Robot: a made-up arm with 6 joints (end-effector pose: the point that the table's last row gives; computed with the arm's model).
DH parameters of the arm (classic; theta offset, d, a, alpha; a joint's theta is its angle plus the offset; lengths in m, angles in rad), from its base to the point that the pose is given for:
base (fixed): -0.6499 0 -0.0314 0
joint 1: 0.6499 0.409 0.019 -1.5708
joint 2: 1.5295 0 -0.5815 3.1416
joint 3: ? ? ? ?
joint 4: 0 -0.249 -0.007 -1.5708
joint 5: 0 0.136 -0.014 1.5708
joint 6: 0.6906 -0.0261 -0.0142 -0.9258
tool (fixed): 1.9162 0.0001 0 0
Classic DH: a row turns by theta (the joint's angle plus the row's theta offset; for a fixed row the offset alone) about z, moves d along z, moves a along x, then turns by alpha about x.
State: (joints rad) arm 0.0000 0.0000 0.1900 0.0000 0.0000 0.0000
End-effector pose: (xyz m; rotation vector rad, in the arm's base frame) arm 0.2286 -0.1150 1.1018 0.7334 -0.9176 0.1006
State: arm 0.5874 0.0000 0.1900 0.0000 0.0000 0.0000
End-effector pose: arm 0.2603 0.0480 1.1018 0.9853 -0.6782 0.6177
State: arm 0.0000 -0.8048 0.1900 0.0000 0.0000 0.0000
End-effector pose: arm -0.3427 -0.1150 1.0584 0.6959 -1.6808 0.4160
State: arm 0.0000 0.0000 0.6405 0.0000 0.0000 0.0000
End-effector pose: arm 0.1541 -0.1150 1.2033 0.7235 -1.3460 0.2737
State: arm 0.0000 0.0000 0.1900 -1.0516 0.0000 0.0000
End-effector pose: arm 0.2524 -0.0788 0.9777 1.7794 -0.8659 -0.2217
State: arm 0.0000 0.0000 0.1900 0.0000 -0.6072 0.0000
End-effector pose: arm 0.2416 -0.1150 1.0847 0.7068 -0.3376 -0.1193
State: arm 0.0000 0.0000 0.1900 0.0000 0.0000 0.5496
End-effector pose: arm 0.2298 -0.1106 1.0956 0.1849 -0.8740 0.2454
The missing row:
joint 3: -0.0413 0.007 -0.029 1.5708
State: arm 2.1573 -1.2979 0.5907 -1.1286 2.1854 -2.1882
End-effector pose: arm 0.3385 -0.3672 0.7839 0.2426 0.0766 0.5294
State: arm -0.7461 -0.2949 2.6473 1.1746 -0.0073 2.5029
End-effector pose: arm -0.4092 0.3011 0.8579 1.2018 -0.1846 2.4257
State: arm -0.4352 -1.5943 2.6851 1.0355 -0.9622 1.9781
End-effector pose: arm -0.5607 0.1746 0.0748 0.2311 1.9432 2.2589
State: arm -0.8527 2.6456 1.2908 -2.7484 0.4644 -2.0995
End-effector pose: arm 0.2722 -0.1405 -0.3621 0.3545 1.1465 0.0064
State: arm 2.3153 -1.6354 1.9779 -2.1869 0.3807 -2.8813
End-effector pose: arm 0.5052 -0.6455 0.3171 2.4284 -1.1814 -1.2897
